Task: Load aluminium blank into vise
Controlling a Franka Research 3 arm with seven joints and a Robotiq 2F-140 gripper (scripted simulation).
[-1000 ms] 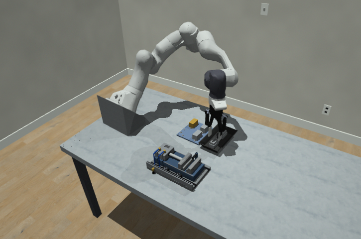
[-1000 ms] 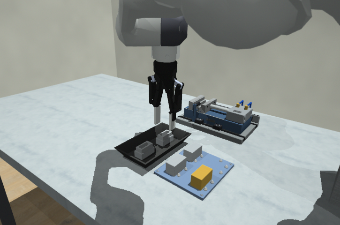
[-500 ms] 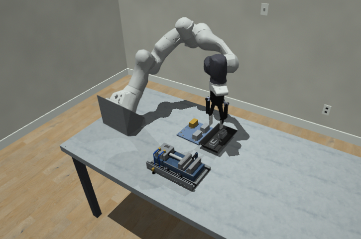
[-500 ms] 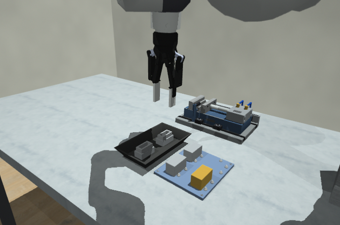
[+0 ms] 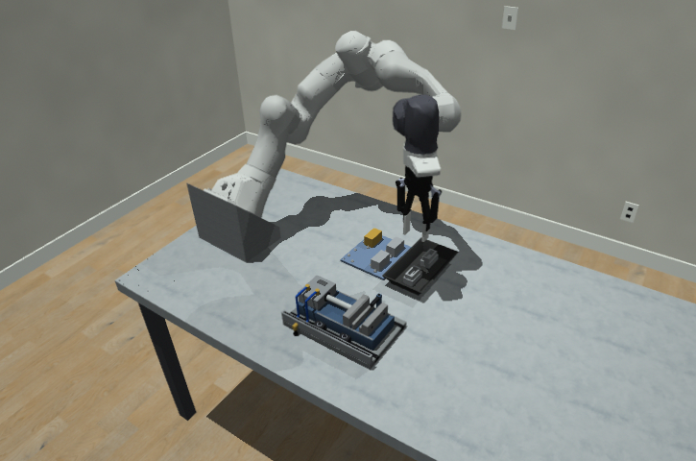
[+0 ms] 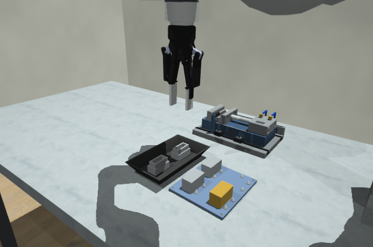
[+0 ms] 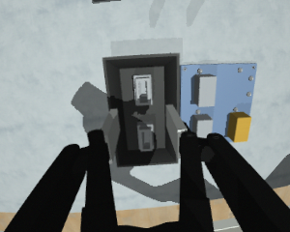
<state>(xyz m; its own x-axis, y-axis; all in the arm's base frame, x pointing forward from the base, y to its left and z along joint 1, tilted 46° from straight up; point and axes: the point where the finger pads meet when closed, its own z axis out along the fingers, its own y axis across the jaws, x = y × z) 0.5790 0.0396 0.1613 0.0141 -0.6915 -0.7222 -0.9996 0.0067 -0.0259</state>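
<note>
My gripper is now 220 mm past the brass blank, 190 mm above it and 100 mm to the right of it. From my hand the other things lie so: fixed jaw: 260 mm to the right, 140 mm below, 30 mm ahead.
</note>
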